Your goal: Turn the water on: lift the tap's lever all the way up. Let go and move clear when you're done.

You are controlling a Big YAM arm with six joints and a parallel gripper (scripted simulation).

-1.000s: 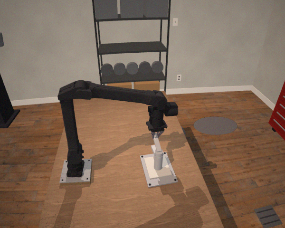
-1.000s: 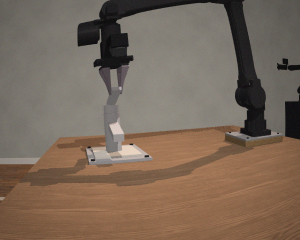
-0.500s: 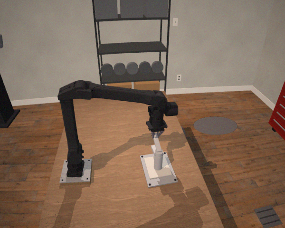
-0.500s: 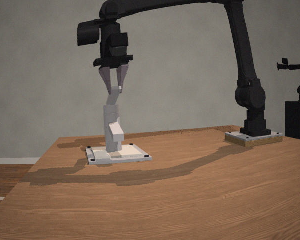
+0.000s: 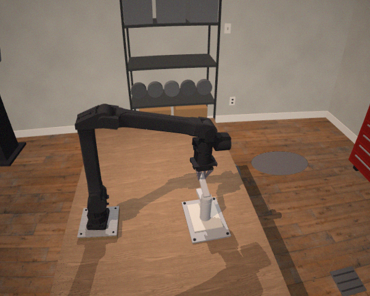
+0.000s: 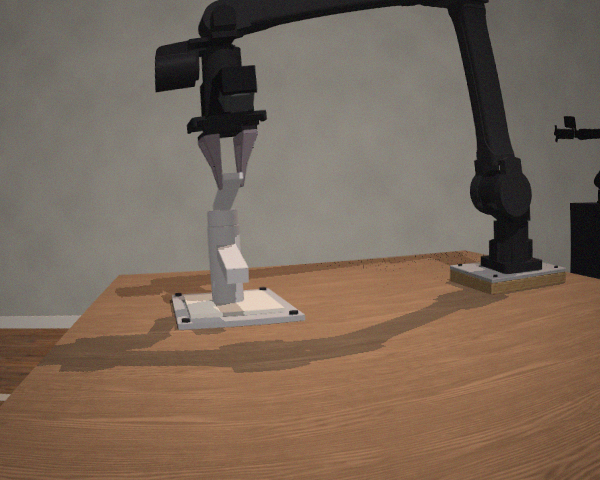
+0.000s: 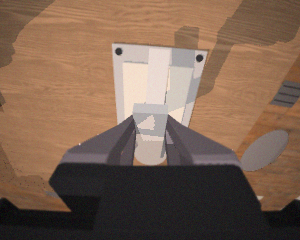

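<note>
Now: the lever 1 cm ahead of my hand, 3 cm to the right of it and 1 cm below it. The rest, counted from my hand: white tap (1 cm ahead, 6 cm to the right, 8 cm below).
</note>
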